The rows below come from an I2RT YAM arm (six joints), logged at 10 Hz.
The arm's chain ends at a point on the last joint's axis. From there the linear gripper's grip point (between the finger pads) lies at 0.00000 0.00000 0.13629 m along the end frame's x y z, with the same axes.
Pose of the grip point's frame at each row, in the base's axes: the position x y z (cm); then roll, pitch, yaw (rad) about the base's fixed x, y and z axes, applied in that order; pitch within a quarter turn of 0, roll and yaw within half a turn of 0:
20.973 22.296 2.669 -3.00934 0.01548 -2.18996
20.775 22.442 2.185 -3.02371 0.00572 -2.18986
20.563 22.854 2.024 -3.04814 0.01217 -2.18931
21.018 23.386 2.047 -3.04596 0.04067 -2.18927
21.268 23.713 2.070 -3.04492 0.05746 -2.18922
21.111 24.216 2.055 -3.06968 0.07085 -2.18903
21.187 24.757 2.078 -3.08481 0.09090 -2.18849
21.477 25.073 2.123 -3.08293 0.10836 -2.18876
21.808 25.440 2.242 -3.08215 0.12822 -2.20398
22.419 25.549 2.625 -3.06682 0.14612 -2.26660
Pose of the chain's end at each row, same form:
19.388 23.169 16.177 -3.00934 0.01548 -2.18996
19.425 23.309 15.719 -3.02371 0.00572 -2.18986
19.431 23.457 15.593 -3.04814 0.01217 -2.18931
19.638 23.691 15.603 -3.04596 0.04067 -2.18927
19.744 23.841 15.613 -3.04492 0.05746 -2.18922
19.755 23.999 15.615 -3.06968 0.07085 -2.18903
19.841 24.198 15.629 -3.08481 0.09090 -2.18849
19.973 24.337 15.649 -3.08293 0.10836 -2.18876
20.126 24.517 15.735 -3.08215 0.12822 -2.20398
20.369 24.683 16.071 -3.06682 0.14612 -2.26660

